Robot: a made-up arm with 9 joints. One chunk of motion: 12 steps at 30 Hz.
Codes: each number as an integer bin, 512 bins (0 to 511) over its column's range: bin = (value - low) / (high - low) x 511, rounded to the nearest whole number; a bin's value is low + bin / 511 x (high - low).
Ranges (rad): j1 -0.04..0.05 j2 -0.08..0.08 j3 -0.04..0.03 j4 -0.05..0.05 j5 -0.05..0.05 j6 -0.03..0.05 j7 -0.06..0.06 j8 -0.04..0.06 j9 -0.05..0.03
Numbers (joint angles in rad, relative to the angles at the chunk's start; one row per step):
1: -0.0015 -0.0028 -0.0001 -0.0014 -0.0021 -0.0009 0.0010 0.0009 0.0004
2: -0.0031 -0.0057 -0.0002 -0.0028 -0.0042 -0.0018 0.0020 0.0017 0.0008
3: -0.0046 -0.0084 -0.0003 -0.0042 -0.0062 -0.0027 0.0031 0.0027 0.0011
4: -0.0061 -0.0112 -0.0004 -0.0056 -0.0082 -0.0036 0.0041 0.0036 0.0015
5: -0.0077 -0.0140 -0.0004 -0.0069 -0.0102 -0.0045 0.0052 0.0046 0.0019
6: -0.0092 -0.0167 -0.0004 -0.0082 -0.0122 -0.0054 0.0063 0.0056 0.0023
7: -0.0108 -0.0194 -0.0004 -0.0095 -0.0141 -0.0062 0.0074 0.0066 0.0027
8: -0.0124 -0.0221 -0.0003 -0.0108 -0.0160 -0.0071 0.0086 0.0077 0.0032
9: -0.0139 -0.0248 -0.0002 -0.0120 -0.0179 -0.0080 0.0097 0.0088 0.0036
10: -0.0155 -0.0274 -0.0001 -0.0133 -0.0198 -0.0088 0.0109 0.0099 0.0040
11: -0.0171 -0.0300 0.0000 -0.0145 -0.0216 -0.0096 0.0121 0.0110 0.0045
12: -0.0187 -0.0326 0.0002 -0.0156 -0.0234 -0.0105 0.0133 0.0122 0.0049
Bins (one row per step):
1: 219 247 291 248 245 186 260 209 322
2: 210 237 291 241 234 180 264 213 324
3: 201 229 290 234 224 174 269 218 326
4: 192 220 289 227 214 169 273 223 329
5: 183 211 289 220 203 163 278 228 332
6: 175 202 289 214 193 157 282 233 334
7: 166 194 289 207 183 152 287 238 337
8: 157 185 290 200 174 146 292 244 340
9: 148 176 291 194 164 141 297 249 342
10: 139 168 291 188 154 135 302 255 345
11: 130 160 292 181 145 130 307 261 348
12: 121 151 293 176 136 125 312 267 351

